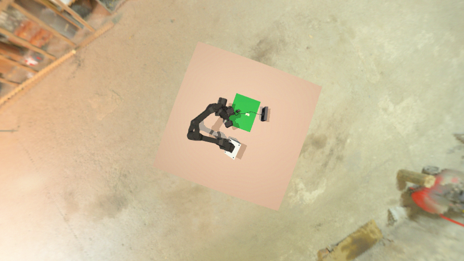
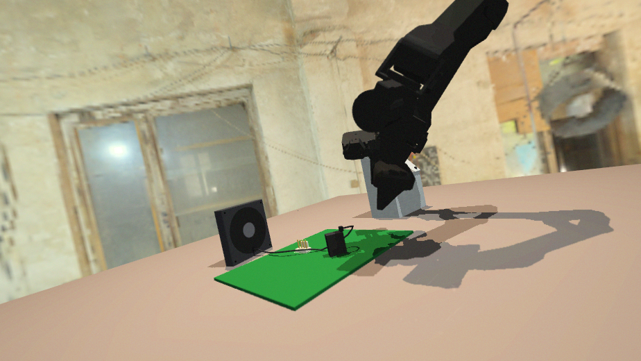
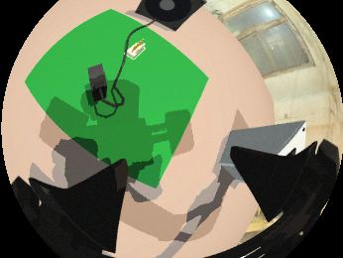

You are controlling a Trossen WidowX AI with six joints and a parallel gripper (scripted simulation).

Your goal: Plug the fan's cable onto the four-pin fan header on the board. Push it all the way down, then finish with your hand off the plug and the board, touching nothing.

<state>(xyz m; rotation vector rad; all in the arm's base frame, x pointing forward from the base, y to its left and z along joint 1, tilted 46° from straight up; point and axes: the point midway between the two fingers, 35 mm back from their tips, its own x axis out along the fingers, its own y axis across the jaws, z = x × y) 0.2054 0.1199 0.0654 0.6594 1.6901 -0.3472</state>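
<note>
The black plug is 11 cm ahead of my gripper tip, 6 cm below it and 1 cm to the right of it. From my gripper tip the other things lie so: four-pin header 13 cm ahead, 11 cm to the right, 9 cm below; then black fan 22 cm to the right, 19 cm ahead, 3 cm below; then green board 13 cm ahead, 10 cm below, 6 cm to the right.
</note>
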